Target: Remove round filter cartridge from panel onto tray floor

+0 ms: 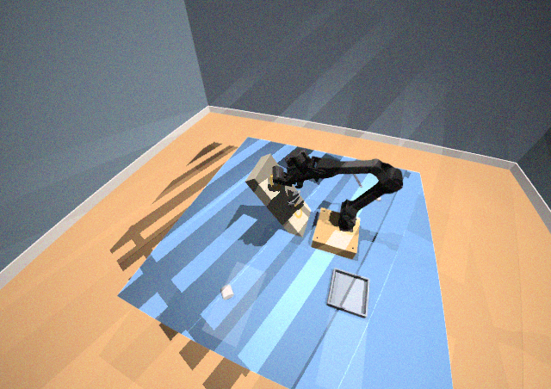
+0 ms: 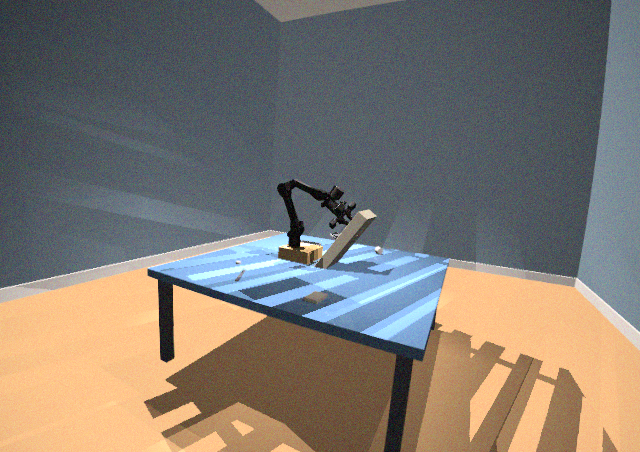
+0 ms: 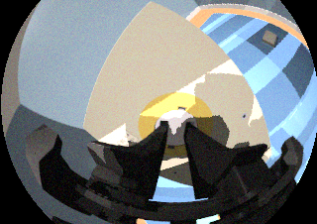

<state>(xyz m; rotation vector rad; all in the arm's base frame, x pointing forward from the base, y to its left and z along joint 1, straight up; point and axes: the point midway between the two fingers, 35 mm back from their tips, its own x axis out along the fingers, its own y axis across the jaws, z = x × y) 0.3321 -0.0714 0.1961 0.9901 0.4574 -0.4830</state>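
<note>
My gripper tip is 10 mm short of the white round filter cartridge and 10 mm above it. From my gripper tip the other things lie so: grey tray: 360 mm behind, 360 mm to the left, 240 mm below; then beige service panel: 40 mm behind, 10 mm to the left, 80 mm below.
</note>
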